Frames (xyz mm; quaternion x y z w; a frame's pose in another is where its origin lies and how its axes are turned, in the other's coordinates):
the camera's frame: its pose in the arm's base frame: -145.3 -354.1 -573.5 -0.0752 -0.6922 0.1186 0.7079
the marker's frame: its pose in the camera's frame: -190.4 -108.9 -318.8 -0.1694 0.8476 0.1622 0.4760
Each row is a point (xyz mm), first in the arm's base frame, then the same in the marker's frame.
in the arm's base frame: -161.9 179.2 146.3
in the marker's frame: -841.2 -36.4 798.0
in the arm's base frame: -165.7 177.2 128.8
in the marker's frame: -836.0 -25.6 784.5
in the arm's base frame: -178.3 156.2 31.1
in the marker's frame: -797.3 26.1 707.2
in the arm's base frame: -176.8 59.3 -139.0
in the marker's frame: -697.2 67.9 544.3
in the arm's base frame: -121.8 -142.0 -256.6
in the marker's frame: -553.1 -10.5 369.7
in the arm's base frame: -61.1 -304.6 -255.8
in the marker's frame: -466.8 -140.1 293.0
